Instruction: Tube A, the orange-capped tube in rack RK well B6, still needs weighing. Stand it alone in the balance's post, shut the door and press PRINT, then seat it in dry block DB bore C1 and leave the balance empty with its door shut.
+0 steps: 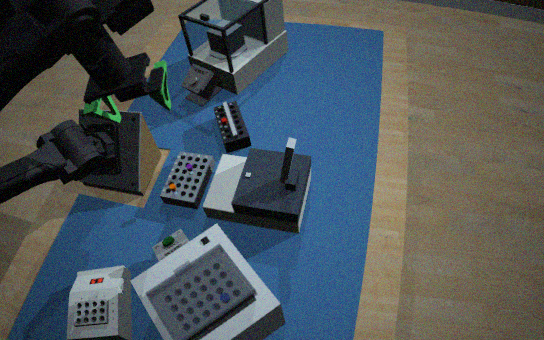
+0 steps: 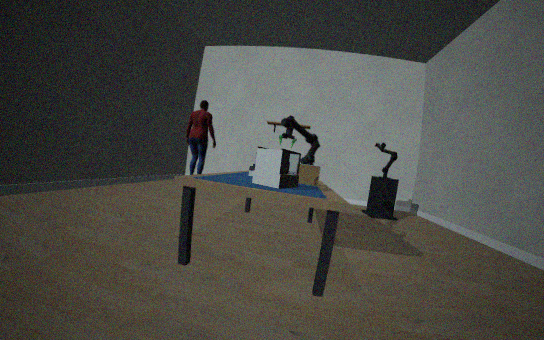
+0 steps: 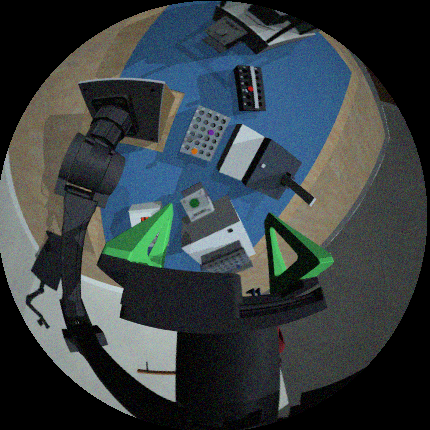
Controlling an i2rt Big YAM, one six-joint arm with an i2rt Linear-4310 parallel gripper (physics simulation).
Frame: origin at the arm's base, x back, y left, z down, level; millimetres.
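Seen in the pictures: gripper, between the fingertips: [image 1: 144, 114] [image 2: 285, 146] [image 3: 221, 212]; arm's base, origin of its link: [image 1: 105, 148] [image 2: 307, 172] [image 3: 117, 112].
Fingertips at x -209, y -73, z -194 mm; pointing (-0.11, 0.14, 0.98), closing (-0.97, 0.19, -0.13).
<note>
Offsets run from my fingertips to a thing's top centre. "spot": to the spot under its first point.
The orange-capped tube @[dx +21, dy +5, dz +228 mm] [image 1: 172, 186] [image 3: 194, 151] stands in a corner area of the grey rack @[dx +7, dy +52, dz +252 mm] [image 1: 180, 202] [image 3: 200, 156], which also holds a purple-capped tube. The balance @[dx -9, dy +458, dz +60 mm] [image 1: 261, 65] [image 2: 267, 167] is a glass-walled box with a dark block inside; its door state is unclear. A small dark panel @[spot: dx +39, dy +330, dz +217 mm] [image 1: 200, 81] [image 3: 225, 32] lies in front of it. A small white block @[dx +114, dy -271, dz +212 mm] [image 1: 120, 310] [image 3: 136, 215] with a red display and several bores, probably the dry block, is at the lower left. My gripper [image 1: 145, 114] [image 2: 287, 144] [image 3: 221, 212] is wide open and empty, high above the mat.
A black rack @[dx -63, dy +215, dz +234 mm] [image 1: 238, 143] with a red cap stands between balance and grey rack. A dark-lidded box @[dx -162, dy +26, dz +180 mm] [image 1: 270, 185] has an upright handle. A large white device @[spot: dx -229, dy -239, dz +147 mm] [image 1: 267, 300] holds a blue-capped tube. A green-button box @[spot: dx -17, dy -134, dz +209 mm] [image 1: 168, 242] stands beside it. A person [image 2: 201, 125] stands beyond the table.
</note>
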